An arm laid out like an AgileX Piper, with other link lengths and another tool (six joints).
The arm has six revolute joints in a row. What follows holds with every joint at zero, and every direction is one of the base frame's.
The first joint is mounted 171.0 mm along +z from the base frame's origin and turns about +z.
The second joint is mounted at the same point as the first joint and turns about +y.
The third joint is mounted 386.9 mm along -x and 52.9 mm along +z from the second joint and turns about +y.
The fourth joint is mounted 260.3 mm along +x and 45.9 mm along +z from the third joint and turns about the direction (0.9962, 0, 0.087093).
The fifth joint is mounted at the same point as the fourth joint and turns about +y.
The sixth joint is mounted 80.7 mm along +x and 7.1 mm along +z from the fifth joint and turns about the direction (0.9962, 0, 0.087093).
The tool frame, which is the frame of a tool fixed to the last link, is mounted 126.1 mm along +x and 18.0 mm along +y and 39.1 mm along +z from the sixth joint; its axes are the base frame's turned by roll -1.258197, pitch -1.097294 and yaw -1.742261 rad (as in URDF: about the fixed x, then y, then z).
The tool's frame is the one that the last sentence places.
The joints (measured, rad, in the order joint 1, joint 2, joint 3, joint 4, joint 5, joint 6), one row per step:
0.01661 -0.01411 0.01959 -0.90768 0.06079 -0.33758
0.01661 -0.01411 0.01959 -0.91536 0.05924 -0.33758
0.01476 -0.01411 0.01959 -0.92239 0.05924 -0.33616
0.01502 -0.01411 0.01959 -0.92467 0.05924 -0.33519
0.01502 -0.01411 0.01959 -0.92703 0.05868 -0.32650
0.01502 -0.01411 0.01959 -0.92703 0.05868 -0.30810
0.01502 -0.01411 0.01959 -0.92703 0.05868 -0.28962
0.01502 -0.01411 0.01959 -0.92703 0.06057 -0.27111
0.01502 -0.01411 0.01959 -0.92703 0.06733 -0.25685
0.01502 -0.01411 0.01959 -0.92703 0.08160 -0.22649
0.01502 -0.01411 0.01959 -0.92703 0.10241 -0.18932
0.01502 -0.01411 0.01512 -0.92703 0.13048 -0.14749
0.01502 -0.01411 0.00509 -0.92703 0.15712 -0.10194
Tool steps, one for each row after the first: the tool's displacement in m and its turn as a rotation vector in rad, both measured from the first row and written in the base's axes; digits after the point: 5 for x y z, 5 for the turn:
-0.00002 0.00014 0.00003 -0.00774 -0.00108 0.00059
0.00004 -0.00012 -0.00008 -0.01333 -0.00122 -0.00176
0.00004 -0.00013 -0.00010 -0.01463 -0.00129 -0.00164
0.00002 0.00000 0.00020 -0.00834 -0.00194 -0.00100
0.00000 0.00015 0.00079 0.01004 -0.00252 -0.00016
-0.00003 0.00029 0.00139 0.02849 -0.00311 0.00067
-0.00001 0.00010 0.00175 0.04707 -0.00259 -0.00002
0.00012 -0.00095 0.00137 0.06168 0.00085 -0.00490
0.00038 -0.00319 0.00057 0.09278 0.00783 -0.01536
0.00071 -0.00654 -0.00083 0.13103 0.01773 -0.03129
0.00087 -0.01116 -0.00088 0.17448 0.02612 -0.05329
0.00066 -0.01559 0.00199 0.22189 0.02700 -0.07380

